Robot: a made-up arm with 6 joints. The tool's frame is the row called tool.
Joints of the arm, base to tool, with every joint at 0 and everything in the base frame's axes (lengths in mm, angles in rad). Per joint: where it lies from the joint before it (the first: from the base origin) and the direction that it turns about. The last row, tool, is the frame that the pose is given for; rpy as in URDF.
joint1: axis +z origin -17 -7 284
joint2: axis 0.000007 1 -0.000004 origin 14 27 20
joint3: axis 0.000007 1 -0.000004 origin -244 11 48
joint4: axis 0.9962 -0.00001 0.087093 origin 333 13 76
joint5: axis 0.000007 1 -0.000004 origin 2 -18 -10
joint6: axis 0.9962 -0.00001 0.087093 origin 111 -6 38
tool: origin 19 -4 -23 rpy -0.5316 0.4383 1.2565
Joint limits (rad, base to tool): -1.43..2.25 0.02..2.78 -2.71..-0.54 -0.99..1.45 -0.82..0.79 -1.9..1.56
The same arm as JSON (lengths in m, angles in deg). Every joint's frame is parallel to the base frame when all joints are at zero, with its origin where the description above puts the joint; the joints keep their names.
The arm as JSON. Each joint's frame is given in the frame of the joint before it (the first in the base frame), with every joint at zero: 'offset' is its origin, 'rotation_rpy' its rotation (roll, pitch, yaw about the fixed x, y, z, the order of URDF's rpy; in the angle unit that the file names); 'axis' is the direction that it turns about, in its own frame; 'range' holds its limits. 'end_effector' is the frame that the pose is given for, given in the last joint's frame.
{
  "length_unit": "m",
  "angle_unit": "deg",
  "chain": [
    {
      "id": "joint1",
      "offset": [
        -0.017,
        -0.007,
        0.284
      ],
      "rotation_rpy": [
        0.0,
        0.0,
        0.0
      ],
      "axis": [
        0.0,
        0.0,
        1.0
      ],
      "range": [
        -81.93,
        128.92
      ]
    },
    {
      "id": "joint2",
      "offset": [
        0.014,
        0.027,
        0.02
      ],
      "rotation_rpy": [
        0.0,
        0.0,
        0.0
      ],
      "axis": [
        0.0,
        1.0,
        0.0
      ],
      "range": [
        1.15,
        159.28
      ]
    },
    {
      "id": "joint3",
      "offset": [
        -0.244,
        0.011,
        0.048
      ],
      "rotation_rpy": [
        0.0,
        0.0,
        0.0
      ],
      "axis": [
        0.0,
        1.0,
        0.0
      ],
      "range": [
        -155.27,
        -30.94
      ]
    },
    {
      "id": "joint4",
      "offset": [
        0.333,
        0.013,
        0.076
      ],
      "rotation_rpy": [
        0.0,
        0.0,
        0.0
      ],
      "axis": [
        0.9962,
        0.0,
        0.0871
      ],
      "range": [
        -56.72,
        83.08
      ]
    },
    {
      "id": "joint5",
      "offset": [
        0.002,
        -0.018,
        -0.01
      ],
      "rotation_rpy": [
        0.0,
        0.0,
        0.0
      ],
      "axis": [
        0.0,
        1.0,
        0.0
      ],
      "range": [
        -46.98,
        45.26
      ]
    },
    {
      "id": "joint6",
      "offset": [
        0.111,
        -0.006,
        0.038
      ],
      "rotation_rpy": [
        0.0,
        0.0,
        0.0
      ],
      "axis": [
        0.9962,
        0.0,
        0.0871
      ],
      "range": [
        -108.86,
        89.38
      ]
    }
  ],
  "end_effector": {
    "offset": [
      0.019,
      -0.004,
      -0.023
    ],
    "rotation_rpy": [
      -30.46,
      25.11,
      71.99
    ]
  }
}

